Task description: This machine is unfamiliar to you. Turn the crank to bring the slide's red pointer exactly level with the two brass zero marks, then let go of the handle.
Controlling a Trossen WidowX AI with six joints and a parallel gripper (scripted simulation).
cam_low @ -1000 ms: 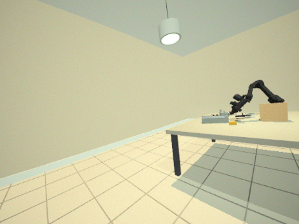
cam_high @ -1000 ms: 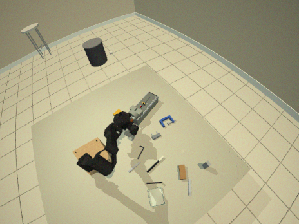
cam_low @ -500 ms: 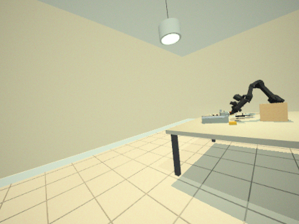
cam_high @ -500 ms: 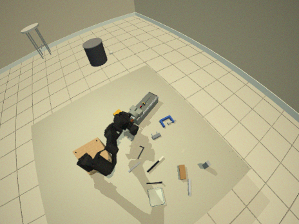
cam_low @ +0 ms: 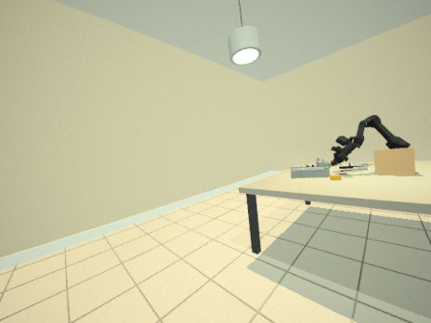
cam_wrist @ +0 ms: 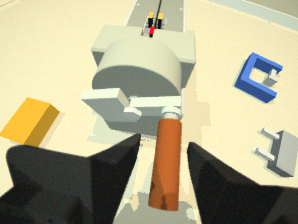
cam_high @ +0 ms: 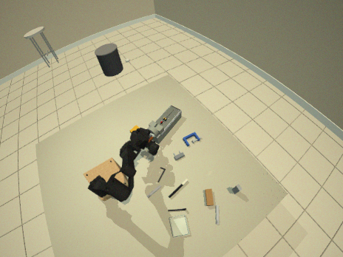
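The brown crank handle lies 2 cm behind my gripper tip and 2 cm above it. From my gripper tip the other things lie so: red pointer 12 cm ahead, 6 cm to the left, 1 cm above; grey clamp 7 cm ahead, 15 cm to the right, 7 cm below; orange block 3 cm behind, 18 cm to the left, 6 cm below.
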